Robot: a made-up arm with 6 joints. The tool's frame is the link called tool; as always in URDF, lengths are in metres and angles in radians.
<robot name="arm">
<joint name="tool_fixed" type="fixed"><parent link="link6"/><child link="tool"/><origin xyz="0 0 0" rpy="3.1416 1.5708 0"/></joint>
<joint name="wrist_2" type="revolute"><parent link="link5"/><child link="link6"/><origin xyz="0 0 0.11" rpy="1.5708 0 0"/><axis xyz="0 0 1"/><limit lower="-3.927" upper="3.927" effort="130" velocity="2.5"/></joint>
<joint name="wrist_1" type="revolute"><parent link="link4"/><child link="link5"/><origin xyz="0 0 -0.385" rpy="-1.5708 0 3.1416"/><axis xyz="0 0 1"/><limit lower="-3.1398" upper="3.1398" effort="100" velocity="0.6"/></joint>
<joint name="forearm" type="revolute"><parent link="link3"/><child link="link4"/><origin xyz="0 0 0" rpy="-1.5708 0 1.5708"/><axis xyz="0 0 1"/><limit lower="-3.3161" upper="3.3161" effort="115" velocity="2"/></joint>
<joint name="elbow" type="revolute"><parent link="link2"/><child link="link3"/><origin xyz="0.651 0 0" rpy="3.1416 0 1.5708"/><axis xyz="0 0 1"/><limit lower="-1.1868" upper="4.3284" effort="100" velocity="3.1"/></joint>
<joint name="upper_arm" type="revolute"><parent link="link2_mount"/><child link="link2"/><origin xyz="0 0 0" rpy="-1.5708 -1.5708 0"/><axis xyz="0 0 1"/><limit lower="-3.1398" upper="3.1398" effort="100" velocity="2.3"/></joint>
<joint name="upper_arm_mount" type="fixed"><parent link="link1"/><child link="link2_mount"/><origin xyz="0 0 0" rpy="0 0 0"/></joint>
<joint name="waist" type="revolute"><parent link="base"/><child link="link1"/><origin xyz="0 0 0.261" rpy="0 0 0"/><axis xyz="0 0 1"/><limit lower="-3.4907" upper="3.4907" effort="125" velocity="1.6"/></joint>
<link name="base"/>
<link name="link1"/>
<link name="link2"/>
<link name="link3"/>
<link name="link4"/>
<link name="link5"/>
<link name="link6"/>
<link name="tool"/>
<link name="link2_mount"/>
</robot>
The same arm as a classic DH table. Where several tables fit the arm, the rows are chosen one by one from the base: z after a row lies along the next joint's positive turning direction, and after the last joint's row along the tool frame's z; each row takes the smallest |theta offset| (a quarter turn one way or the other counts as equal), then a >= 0, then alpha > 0; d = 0 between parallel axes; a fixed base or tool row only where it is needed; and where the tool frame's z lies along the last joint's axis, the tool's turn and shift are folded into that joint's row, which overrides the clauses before.
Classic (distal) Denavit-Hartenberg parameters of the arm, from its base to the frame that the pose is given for. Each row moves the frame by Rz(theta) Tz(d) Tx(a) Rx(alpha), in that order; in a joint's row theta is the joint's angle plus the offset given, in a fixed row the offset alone. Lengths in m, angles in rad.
waist: a 0; alpha -1.5708; d 0.261; theta0 0
upper_arm: a 0.651; alpha 3.1416; d 0; theta0 -1.5708
elbow: a 0; alpha -1.5708; d 0; theta0 0
forearm: a 0; alpha 1.5708; d -0.385; theta0 0
wrist_1: a 0; alpha -1.5708; d 0.11; theta0 0
wrist_2: a 0; alpha 1.5708; d 0; theta0 1.5708
tool (fixed): a 0; alpha 0; d 0; theta0 -1.5708
Joint limits (rad, base to tool): -3.4907..3.4907 -3.1398..3.1398 -1.1868..4.3284 -3.3161..3.3161 -3.1398..3.1398 -3.927..3.927

